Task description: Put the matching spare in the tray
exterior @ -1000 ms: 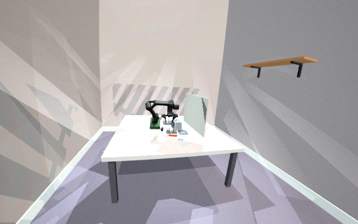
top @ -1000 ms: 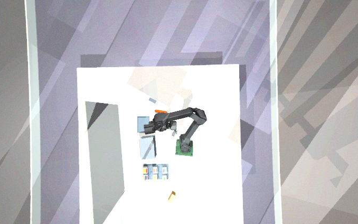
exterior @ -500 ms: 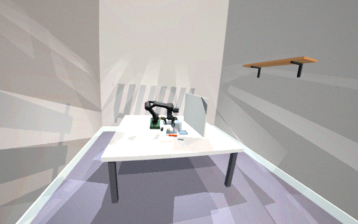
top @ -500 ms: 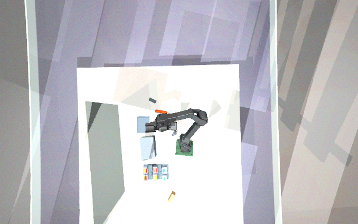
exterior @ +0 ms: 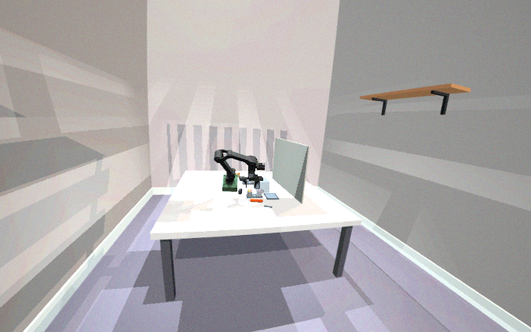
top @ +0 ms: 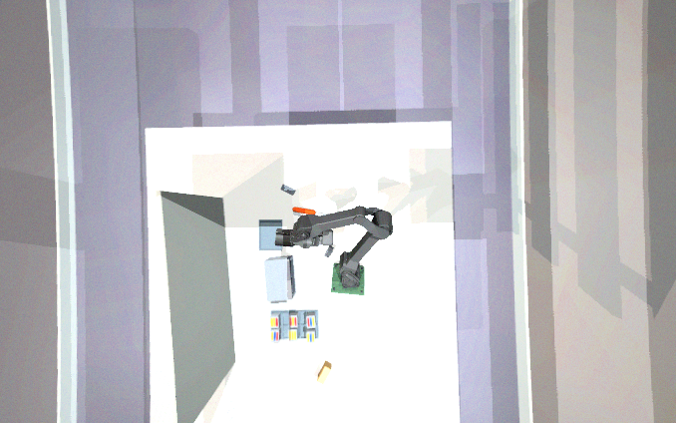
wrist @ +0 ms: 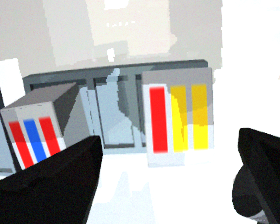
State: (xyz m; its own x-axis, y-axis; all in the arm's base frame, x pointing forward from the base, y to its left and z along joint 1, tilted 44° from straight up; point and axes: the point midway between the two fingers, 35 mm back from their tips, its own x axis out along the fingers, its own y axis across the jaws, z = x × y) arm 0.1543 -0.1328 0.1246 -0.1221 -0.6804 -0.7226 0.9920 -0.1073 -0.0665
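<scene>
Right now my gripper tip is 18 cm short of the light-blue tray, 1 cm to the left of it and 7 cm above it. Round my gripper tip: mounted unit: 13 cm ahead, 18 cm to the left, 2 cm below; striped spare: 7 cm ahead, 1 cm to the left, 3 cm below; grey panel: 36 cm ahead, 18 cm to the left, 15 cm above.
</scene>
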